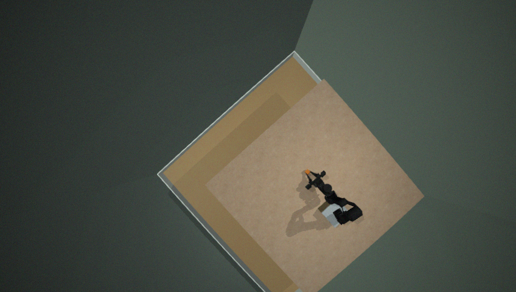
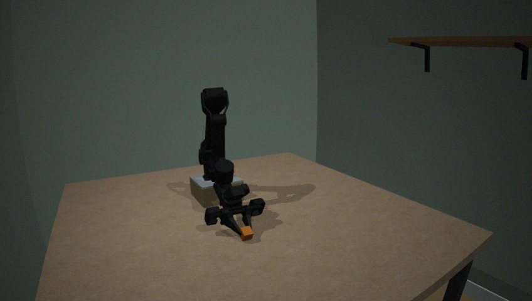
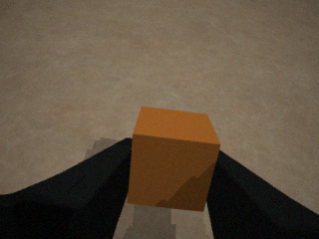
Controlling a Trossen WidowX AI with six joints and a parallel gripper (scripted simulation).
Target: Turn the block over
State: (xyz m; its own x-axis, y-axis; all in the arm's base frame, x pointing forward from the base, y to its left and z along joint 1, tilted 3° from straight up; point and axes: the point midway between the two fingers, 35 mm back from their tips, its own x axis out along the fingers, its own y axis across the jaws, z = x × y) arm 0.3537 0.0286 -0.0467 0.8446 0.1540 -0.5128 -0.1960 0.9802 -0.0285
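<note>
Right now the orange block is 10 mm below my gripper tip.
</note>
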